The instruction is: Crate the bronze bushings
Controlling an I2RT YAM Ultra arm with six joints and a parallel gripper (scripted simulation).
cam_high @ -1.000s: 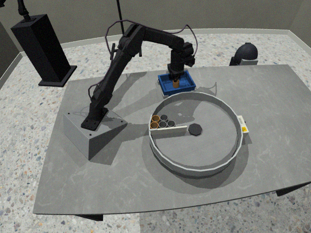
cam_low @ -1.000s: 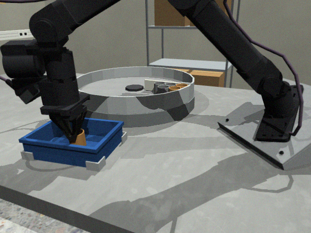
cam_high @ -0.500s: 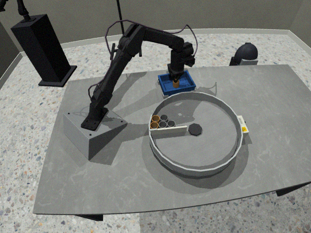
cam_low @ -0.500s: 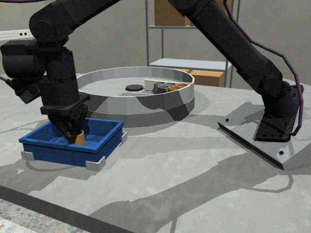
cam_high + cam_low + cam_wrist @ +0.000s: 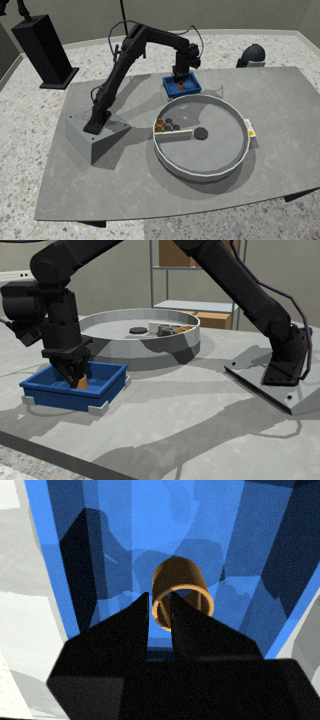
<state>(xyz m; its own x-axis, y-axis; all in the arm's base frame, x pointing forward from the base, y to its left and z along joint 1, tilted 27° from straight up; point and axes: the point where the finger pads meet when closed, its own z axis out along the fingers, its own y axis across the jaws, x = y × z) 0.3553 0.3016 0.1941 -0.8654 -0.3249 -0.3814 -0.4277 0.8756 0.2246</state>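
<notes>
The blue crate lies 10 mm ahead of my hand, 10 mm to the right of it and 10 mm below it. Also, from my hand: turntable (130 mm ahead, 340 mm to the right, 10 mm above).
</notes>
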